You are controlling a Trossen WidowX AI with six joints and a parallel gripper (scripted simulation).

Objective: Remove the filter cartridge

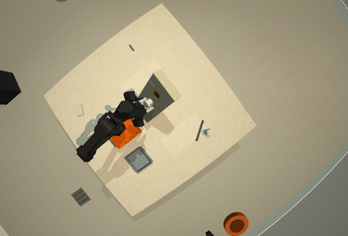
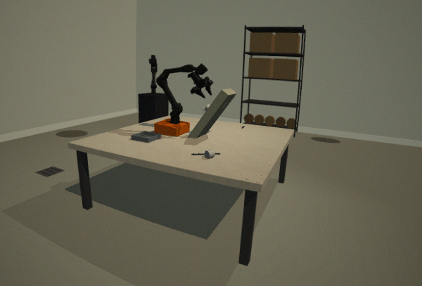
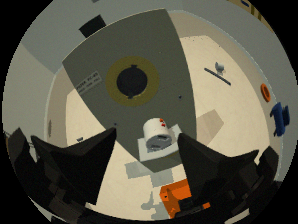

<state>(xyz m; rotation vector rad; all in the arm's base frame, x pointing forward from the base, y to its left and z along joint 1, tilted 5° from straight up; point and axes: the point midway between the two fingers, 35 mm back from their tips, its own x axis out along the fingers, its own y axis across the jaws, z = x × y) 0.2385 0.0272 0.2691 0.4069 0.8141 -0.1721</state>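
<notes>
Now: gripper tip 8 cm above the white filter cartridge. Round my gripper tip: grey tray: 32 cm behind, 30 cm to the right, 29 cm below; then small pale block: 53 cm behind, 29 cm to the left, 29 cm below.
</notes>
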